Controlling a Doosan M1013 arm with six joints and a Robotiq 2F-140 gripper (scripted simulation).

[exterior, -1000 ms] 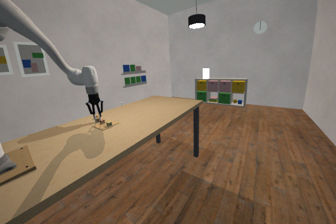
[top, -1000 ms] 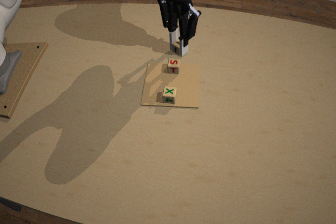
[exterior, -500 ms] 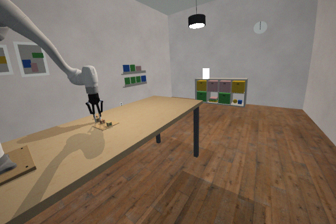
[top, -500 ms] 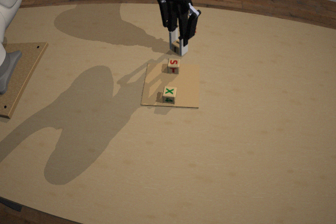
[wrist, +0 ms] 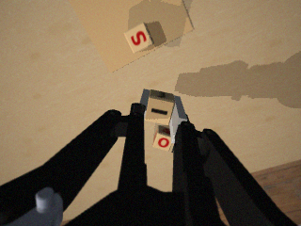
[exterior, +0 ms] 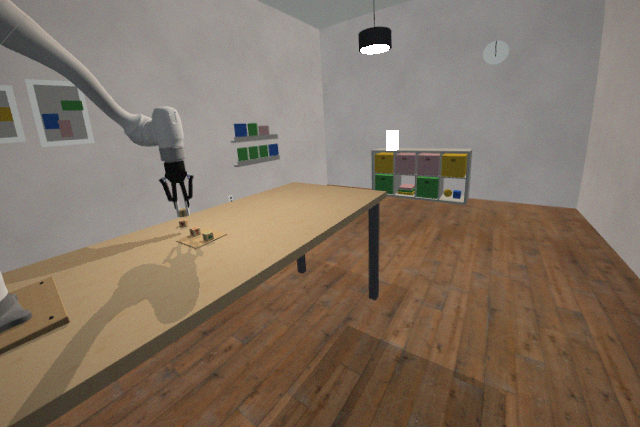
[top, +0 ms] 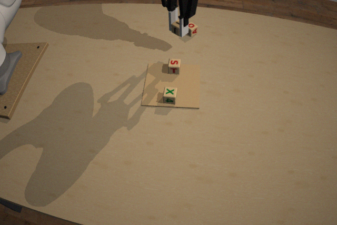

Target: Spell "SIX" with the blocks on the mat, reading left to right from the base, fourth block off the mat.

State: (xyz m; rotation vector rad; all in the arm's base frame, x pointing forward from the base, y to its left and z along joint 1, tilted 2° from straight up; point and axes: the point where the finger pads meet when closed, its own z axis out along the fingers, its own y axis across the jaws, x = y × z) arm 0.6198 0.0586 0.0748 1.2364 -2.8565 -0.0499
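Now: hand 120 mm to the left of the tan mat, 110 mm above it and 20 mm past it. The rest, counted from my hand: O block: 90 mm below, 80 mm to the left, 40 mm ahead; I block: 20 mm below; S block: 90 mm below, 80 mm to the right, 10 mm behind.
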